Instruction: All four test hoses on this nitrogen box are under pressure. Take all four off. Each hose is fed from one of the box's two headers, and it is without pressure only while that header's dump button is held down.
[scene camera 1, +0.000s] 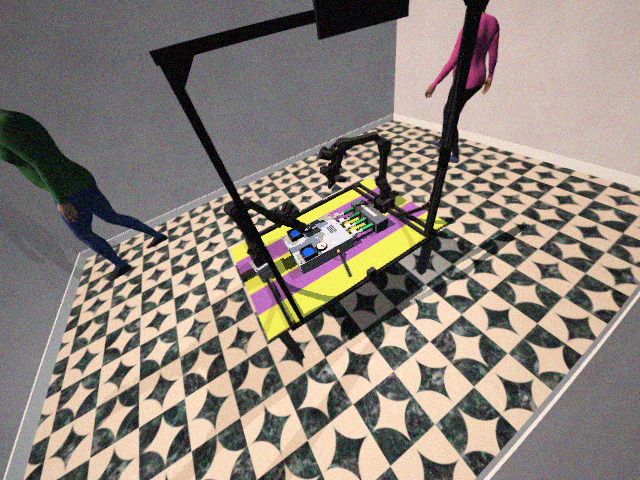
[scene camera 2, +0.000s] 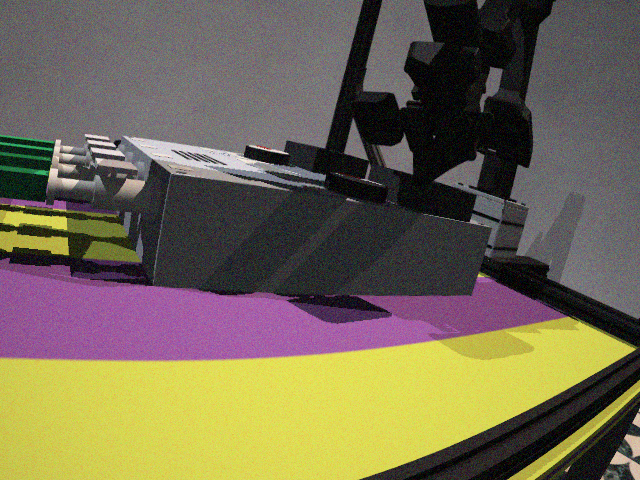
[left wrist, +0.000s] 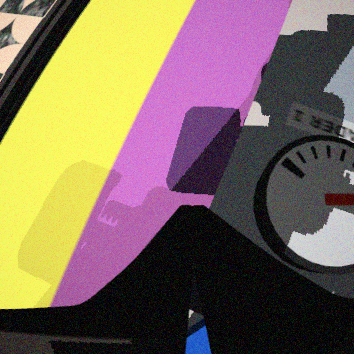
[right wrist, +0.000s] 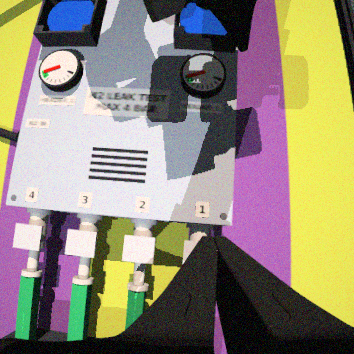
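Pixels of known places: left gripper, fingertip midpoint: (scene camera 1: 299, 224) (scene camera 2: 417, 183) (left wrist: 190, 216) (right wrist: 242, 50); right gripper, fingertip midpoint: (scene camera 1: 329, 188) (right wrist: 211, 246); left arm's base, link origin: (scene camera 1: 260, 261) (scene camera 2: 492, 195); right arm's base, link origin: (scene camera 1: 384, 197).
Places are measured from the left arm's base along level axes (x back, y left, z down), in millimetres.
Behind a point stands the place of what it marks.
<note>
The grey nitrogen box (scene camera 1: 328, 238) @[x -399, y -118, z 32 mm] (scene camera 2: 294, 248) @[x -440, y 76, z 74 mm] (right wrist: 70, 154) @[x -447, y -129, z 31 mm] lies on the yellow and purple table (scene camera 1: 337, 281) @[x -268, y -340, z 111 mm]. It bears two blue dump buttons and two gauges. My left gripper (scene camera 1: 308, 230) @[x -335, y 95, z 6 mm] (scene camera 2: 430, 176) @[x -335, y 95, z 6 mm] (left wrist: 190, 216) @[x -335, y 95, z 6 mm] is shut and empty, and rests on the header 1 button (right wrist: 200, 19) @[x -275, y 48, z 15 mm] (left wrist: 198, 342) @[x -292, y 81, z 15 mm] beside the header 1 gauge (left wrist: 312, 204) @[x -353, y 50, z 17 mm] (right wrist: 203, 75) @[x -362, y 44, z 17 mm]. The header 2 button (right wrist: 70, 15) @[x -245, y -132, z 15 mm] is uncovered. My right gripper (scene camera 1: 337, 181) @[x -554, y 16, z -181 mm] (right wrist: 211, 246) @[x -554, y 16, z -181 mm] is shut and empty, and hangs above port 1, hiding most of hose 1. Green hoses 2 (right wrist: 135, 309) @[x -638, y -59, z 47 mm], 3 (right wrist: 79, 309) @[x -636, y -127, z 47 mm] and 4 (right wrist: 26, 305) @[x -632, y -197, z 47 mm] sit in their ports.
The hoses run to a dark block (scene camera 1: 377, 216) @[x -732, y -198, z 32 mm] at the table's far end. A black gantry post (scene camera 1: 447, 143) @[x -845, y -480, z -451 mm] stands at the right edge. A person in magenta (scene camera 1: 477, 57) stands at the back right. Another person (scene camera 1: 94, 210) walks at the left.
</note>
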